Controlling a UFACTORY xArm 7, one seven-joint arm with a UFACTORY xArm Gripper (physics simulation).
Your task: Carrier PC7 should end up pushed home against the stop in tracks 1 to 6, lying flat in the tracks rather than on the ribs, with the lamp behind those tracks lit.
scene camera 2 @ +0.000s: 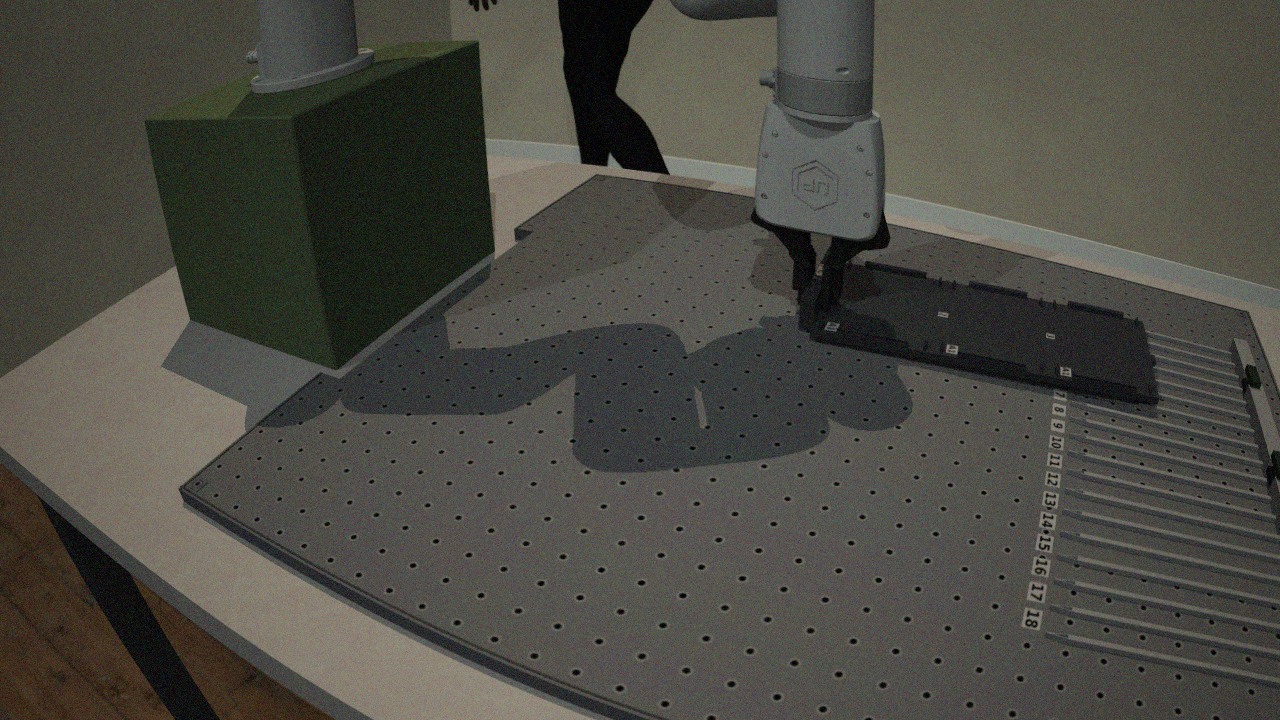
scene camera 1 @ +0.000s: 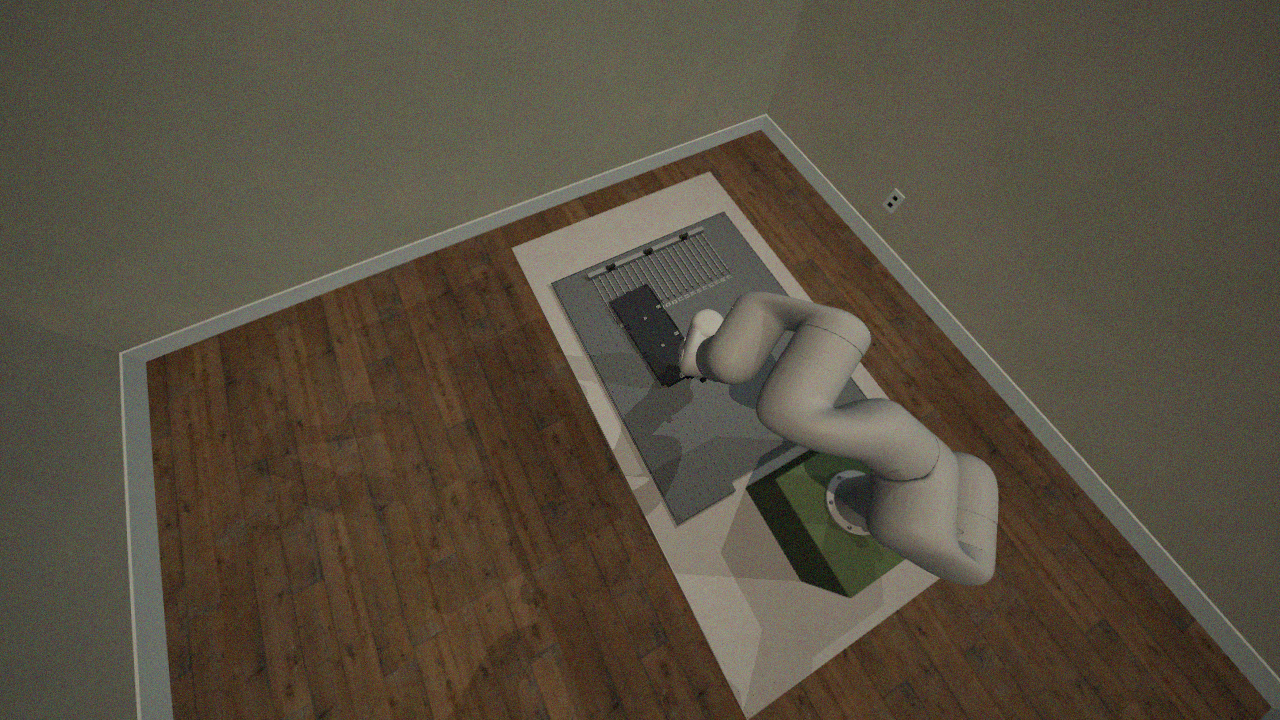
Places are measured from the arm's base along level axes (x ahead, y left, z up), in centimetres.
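Where they show: gripper, fingertip midpoint: (scene camera 2: 816, 301); arm's base, origin of the base link: (scene camera 2: 312, 74) (scene camera 1: 854, 501).
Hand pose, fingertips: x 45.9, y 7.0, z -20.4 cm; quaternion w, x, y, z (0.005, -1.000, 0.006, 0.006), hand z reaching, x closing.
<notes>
Each offset is from my fingertips to the top centre of the thing. "pt": to the spot under its first point. Level surfaces: height alone.
A long black carrier {dx +15.8, dy +1.6, dz +1.9 cm} (scene camera 1: 642, 322) (scene camera 2: 993, 335) lies low, its front part over the track field and its rear on the perforated plate. Its label is too small to read as PC7. Labels 7 to 18 show beside it; tracks 1 to 6 are largely covered. Whether it sits in the tracks or on ribs cannot be told. A stretch of ribs shows between its front end and the pale stop bar (scene camera 1: 666, 244) (scene camera 2: 1260, 411). The dark block {pt dx +42.2, dy +1.8, dz +0.9 cm} (scene camera 1: 610, 267) (scene camera 2: 1251, 377) behind those tracks shows no light. My gripper (scene camera 2: 816, 308) is shut on the carrier's rear end.
The perforated grey plate {dz -1.1 cm} (scene camera 1: 707, 456) (scene camera 2: 760, 555) lies on the pale table {dz -2.4 cm} (scene camera 1: 707, 582) (scene camera 2: 98, 385). The green base block (scene camera 1: 845, 564) (scene camera 2: 402, 214) stands at the opposite end from the tracks. A dark-clothed person (scene camera 2: 592, 80) stands beyond the table in scene camera 2.
</notes>
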